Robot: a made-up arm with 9 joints.
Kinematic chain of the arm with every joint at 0, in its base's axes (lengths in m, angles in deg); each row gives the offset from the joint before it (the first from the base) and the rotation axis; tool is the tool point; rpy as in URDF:
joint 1: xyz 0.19 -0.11 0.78 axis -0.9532 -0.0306 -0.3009
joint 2: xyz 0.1 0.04 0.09 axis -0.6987 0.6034 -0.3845
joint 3: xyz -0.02 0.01 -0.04 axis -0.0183 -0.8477 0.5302
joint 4: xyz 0 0.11 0.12 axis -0.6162 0.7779 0.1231
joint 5: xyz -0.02 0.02 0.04 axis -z
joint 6: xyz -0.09 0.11 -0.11 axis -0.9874 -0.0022 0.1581
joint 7: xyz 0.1 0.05 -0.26 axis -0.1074 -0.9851 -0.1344
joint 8: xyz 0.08 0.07 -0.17 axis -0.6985 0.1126 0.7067
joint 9: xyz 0.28 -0.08 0 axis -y
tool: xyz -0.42 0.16 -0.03 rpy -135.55 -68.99 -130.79
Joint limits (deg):
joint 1: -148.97..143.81
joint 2: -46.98..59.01
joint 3: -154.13..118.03
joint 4: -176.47..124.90
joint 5: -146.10..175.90
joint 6: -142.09..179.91
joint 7: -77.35..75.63
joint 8: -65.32..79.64
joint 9: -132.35..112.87
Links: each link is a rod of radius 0.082 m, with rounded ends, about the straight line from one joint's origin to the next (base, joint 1, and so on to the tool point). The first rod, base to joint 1, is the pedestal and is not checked.
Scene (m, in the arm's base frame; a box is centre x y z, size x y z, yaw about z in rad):
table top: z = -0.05
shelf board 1: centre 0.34 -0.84 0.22 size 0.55 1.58 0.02 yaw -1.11
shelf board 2: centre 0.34 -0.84 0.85 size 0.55 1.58 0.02 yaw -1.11
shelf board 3: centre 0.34 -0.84 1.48 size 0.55 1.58 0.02 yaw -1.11
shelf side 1: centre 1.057 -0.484 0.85 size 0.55 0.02 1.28 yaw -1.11
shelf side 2: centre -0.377 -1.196 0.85 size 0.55 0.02 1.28 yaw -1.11
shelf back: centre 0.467 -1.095 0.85 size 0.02 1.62 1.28 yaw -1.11
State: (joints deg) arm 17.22 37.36 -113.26 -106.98 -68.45 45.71 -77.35 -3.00 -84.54
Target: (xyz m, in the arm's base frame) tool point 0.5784 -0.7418 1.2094
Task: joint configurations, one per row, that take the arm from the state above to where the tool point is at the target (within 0.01 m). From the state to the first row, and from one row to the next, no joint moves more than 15 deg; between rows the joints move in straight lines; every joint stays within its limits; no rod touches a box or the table.
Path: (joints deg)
1: 16.02 37.90 -114.23 -102.46 -68.21 50.50 -76.03 -5.25 -72.82
2: 14.82 38.43 -115.19 -97.93 -67.96 55.29 -74.71 -7.51 -61.10
3: 13.62 38.97 -116.16 -93.41 -67.72 60.07 -73.38 -9.76 -49.38
4: 12.43 39.50 -117.13 -88.89 -67.48 64.86 -72.06 -12.02 -37.66
5: 0.43 32.64 -120.42 -77.88 -78.34 51.65 -72.94 0.44 -39.67
6: -11.56 25.78 -123.71 -66.88 -89.20 38.44 -73.83 12.89 -41.69
7: -23.56 18.91 -127.01 -55.88 -100.06 25.23 -74.71 25.35 -43.70
8: -35.55 12.05 -130.30 -44.87 -110.92 12.02 -75.59 37.80 -45.72
9: -47.54 5.19 -133.59 -33.87 -121.78 -1.19 -76.47 50.26 -47.73
10: -59.54 -1.68 -136.89 -22.87 -132.64 -14.40 -77.35 62.71 -49.75
11: -63.55 -4.57 -136.06 -18.65 -131.61 -16.16 -77.35 61.89 -62.61
12: -67.57 -7.45 -135.23 -14.44 -130.58 -17.92 -77.35 61.06 -75.47
13: -71.58 -10.34 -134.40 -10.23 -129.56 -19.68 -77.35 60.23 -88.34
14: -75.60 -13.23 -133.57 -6.01 -128.53 -21.44 -77.35 59.40 -101.20

